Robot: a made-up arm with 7 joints.
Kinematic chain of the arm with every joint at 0, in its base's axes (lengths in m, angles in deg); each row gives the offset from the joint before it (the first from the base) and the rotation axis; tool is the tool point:
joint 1: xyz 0 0 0.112 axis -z
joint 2: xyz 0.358 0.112 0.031 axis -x
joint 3: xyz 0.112 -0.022 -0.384 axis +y
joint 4: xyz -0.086 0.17 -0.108 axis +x
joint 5: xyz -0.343 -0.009 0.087 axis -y
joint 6: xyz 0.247 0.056 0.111 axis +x
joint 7: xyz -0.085 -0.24 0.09 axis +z
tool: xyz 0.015 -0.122 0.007
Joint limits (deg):
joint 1: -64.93..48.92
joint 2: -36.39..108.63
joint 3: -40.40..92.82
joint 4: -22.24..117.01
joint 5: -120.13..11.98
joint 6: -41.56..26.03
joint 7: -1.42..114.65
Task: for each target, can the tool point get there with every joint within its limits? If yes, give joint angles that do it. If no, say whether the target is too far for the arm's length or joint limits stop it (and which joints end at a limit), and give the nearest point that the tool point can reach.
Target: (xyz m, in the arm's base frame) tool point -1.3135 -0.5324 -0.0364
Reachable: no: joint limits stop it (at a limit: joint 1, joint 5, joint 6) | nearest point -0.5761 -0.5372 0.0319 | short by 0.741 m
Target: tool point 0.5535 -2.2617 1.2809
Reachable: no: too far | nearest point 0.2317 -0.9466 0.6082 | short by 1.512 m
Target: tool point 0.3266 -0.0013 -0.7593
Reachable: yes | joints 5.43 14.22 -21.67 49.34 -92.96 17.73 67.84
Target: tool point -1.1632 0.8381 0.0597
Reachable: no: joint limits stop it (at a limit: joint 1, joint 2, joint 4, joint 5) | nearest point -0.7346 0.6833 -0.1607 | short by 0.506 m
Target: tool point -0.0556 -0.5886 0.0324
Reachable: yes | joints 36.81 63.86 2.72 68.34 1.90 10.66 73.08
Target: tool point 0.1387 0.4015 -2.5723
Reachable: no: too far | nearest point 0.1245 0.3603 -0.9201 | short by 1.653 m
